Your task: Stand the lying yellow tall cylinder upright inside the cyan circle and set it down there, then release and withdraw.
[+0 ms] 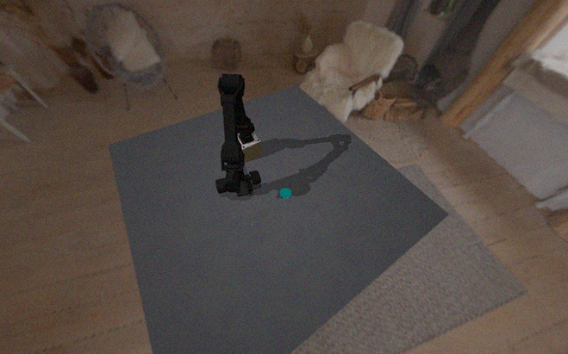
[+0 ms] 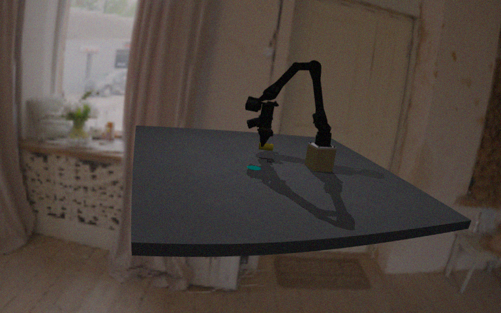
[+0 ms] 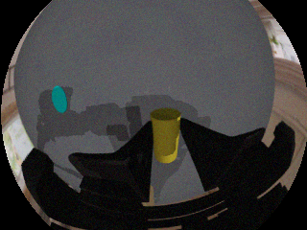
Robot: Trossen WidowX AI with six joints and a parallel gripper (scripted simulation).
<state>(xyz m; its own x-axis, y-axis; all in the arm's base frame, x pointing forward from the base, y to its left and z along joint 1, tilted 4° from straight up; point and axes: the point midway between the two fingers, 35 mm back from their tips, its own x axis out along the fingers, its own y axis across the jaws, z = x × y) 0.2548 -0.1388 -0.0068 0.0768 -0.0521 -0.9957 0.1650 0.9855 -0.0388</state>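
Now: gripper tip 200 mm to the right of the cyan circle, 80 mm short of it and 50 mm above it. From my gripper tip the other things lie so: yellow cylinder (20 mm behind).
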